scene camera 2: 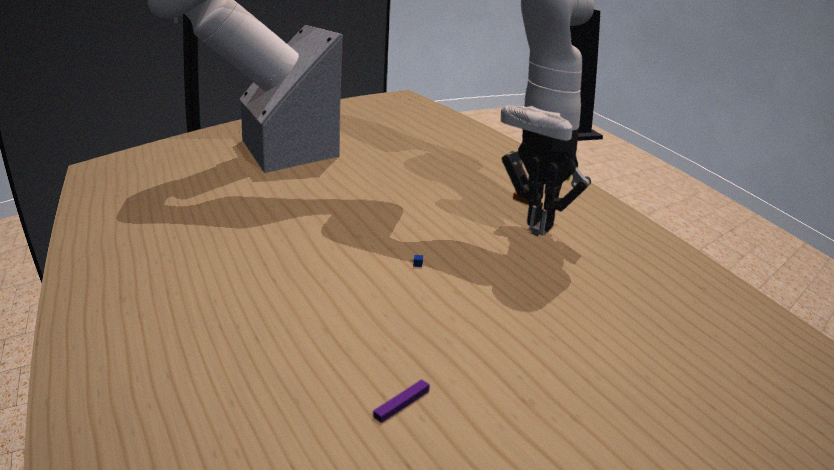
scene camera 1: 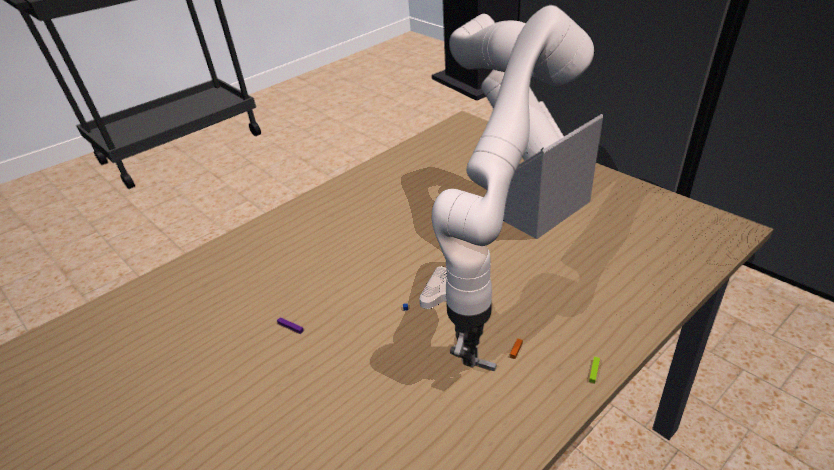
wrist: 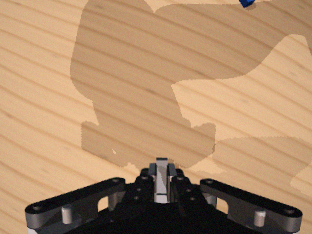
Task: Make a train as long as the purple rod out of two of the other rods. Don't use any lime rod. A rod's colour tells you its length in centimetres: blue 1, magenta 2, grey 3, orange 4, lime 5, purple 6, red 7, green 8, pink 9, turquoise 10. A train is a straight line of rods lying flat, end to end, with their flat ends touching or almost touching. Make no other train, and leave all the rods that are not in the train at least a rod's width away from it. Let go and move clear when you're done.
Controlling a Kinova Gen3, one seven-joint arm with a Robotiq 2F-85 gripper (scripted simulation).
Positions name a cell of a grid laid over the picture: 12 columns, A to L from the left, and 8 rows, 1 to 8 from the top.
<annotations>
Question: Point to a purple rod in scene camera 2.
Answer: At F7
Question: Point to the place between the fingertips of the gripper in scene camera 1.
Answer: At G7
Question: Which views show the gripper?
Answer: Scene camera 2, scene camera 1 and the wrist view: all of them.
</annotations>
